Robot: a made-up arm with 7 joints. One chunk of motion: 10 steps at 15 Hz.
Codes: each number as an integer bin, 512 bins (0 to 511) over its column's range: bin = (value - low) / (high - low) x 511, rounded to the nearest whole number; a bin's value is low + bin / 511 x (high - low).
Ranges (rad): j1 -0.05..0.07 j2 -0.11..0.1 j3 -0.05..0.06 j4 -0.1..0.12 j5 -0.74..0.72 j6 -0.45..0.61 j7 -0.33..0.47
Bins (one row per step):
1: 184 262 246 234 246 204 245
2: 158 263 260 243 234 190 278
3: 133 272 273 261 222 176 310
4: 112 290 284 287 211 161 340
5: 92 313 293 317 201 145 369
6: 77 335 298 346 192 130 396
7: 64 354 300 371 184 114 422
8: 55 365 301 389 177 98 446
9: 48 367 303 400 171 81 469
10: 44 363 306 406 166 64 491
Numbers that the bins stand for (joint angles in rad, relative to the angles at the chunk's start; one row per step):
1: -0.0068 -0.0023 0.0030 0.0007 -0.0371 -0.0268 0.0536
2: -0.0129 -0.0019 0.0060 0.0046 -0.0714 -0.0559 0.1052
3: -0.0188 0.0018 0.0088 0.0124 -0.1057 -0.0849 0.1553
4: -0.0237 0.0092 0.0111 0.0236 -0.1371 -0.1160 0.2023
5: -0.0284 0.0186 0.0131 0.0365 -0.1657 -0.1492 0.2477
6: -0.0319 0.0277 0.0141 0.0490 -0.1914 -0.1803 0.2900
7: -0.0350 0.0355 0.0146 0.0597 -0.2143 -0.2135 0.3307
8: -0.0371 0.0400 0.0148 0.0675 -0.2343 -0.2467 0.3682
9: -0.0387 0.0408 0.0152 0.0722 -0.2514 -0.2820 0.4042
10: -0.0397 0.0392 0.0159 0.0748 -0.2657 -0.3172 0.4387

